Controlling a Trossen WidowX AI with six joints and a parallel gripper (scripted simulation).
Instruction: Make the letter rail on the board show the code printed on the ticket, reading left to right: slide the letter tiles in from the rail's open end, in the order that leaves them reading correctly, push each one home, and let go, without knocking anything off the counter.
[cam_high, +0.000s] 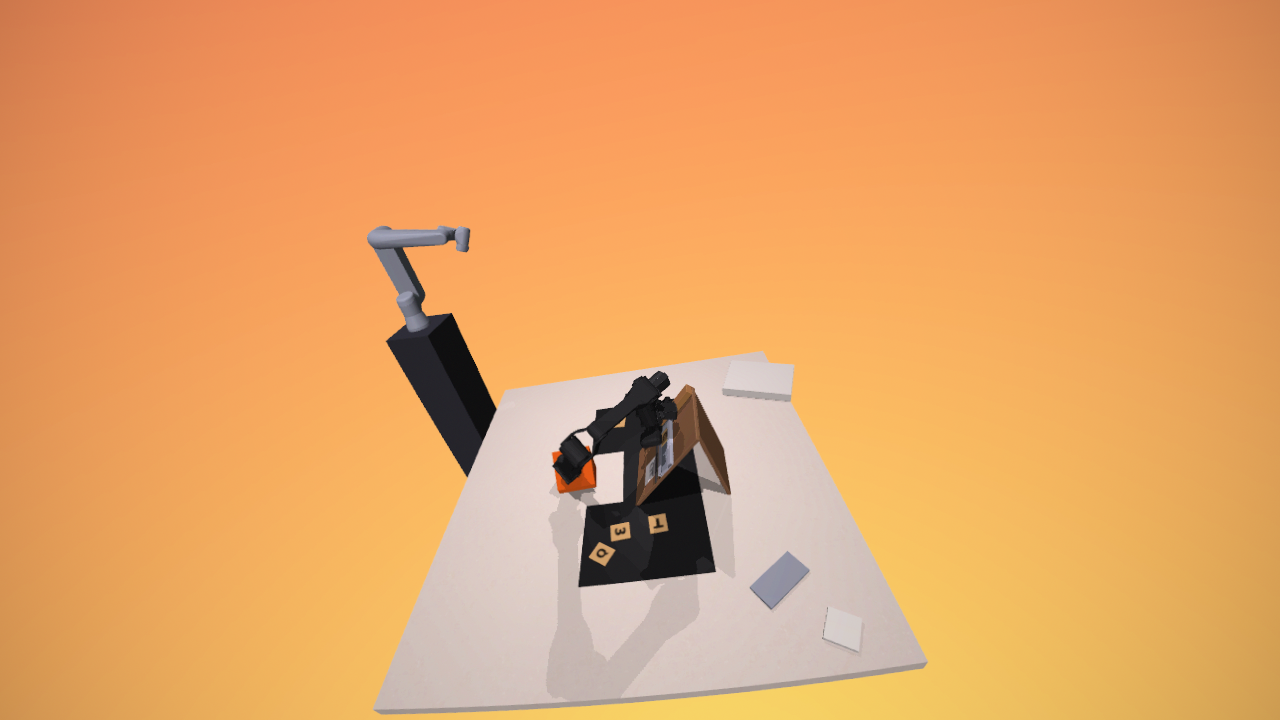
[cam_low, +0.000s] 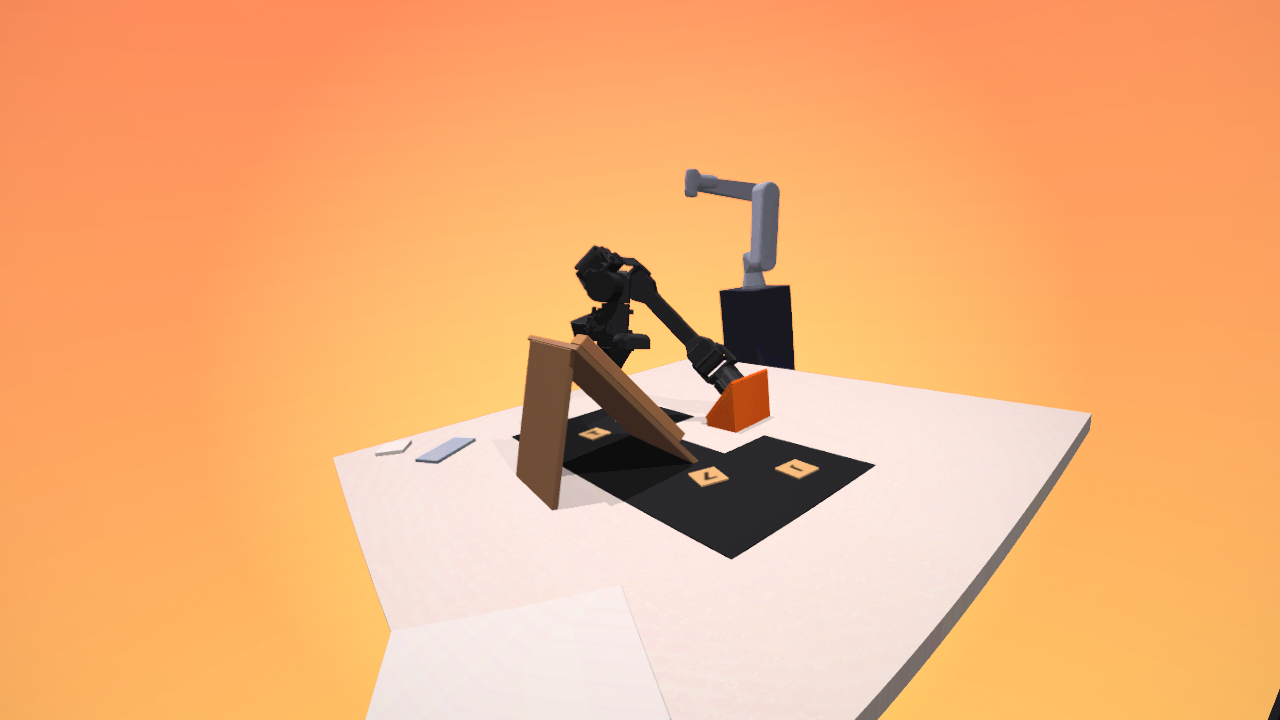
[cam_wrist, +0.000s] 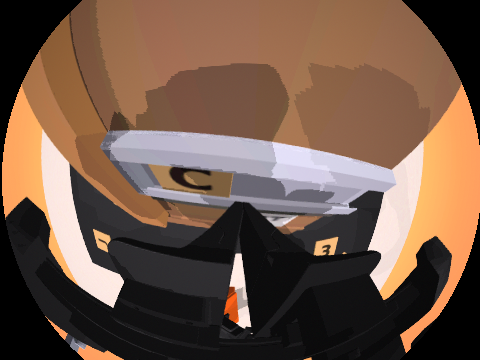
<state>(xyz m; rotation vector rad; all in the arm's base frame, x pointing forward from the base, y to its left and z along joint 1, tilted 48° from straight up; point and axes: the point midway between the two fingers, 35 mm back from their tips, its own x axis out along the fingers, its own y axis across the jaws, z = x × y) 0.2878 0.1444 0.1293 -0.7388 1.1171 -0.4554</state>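
My gripper tip is now 9 cm above the white ticket, 4 cm to the left of it and 4 cm past it. From my gripper tip the other things lie so: black mat: 17 cm below, 12 cm behind, 2 cm to the left; grey slab: 36 cm to the right, 31 cm ahead, 17 cm below; white block: 49 cm to the left, 38 cm ahead, 15 cm below.
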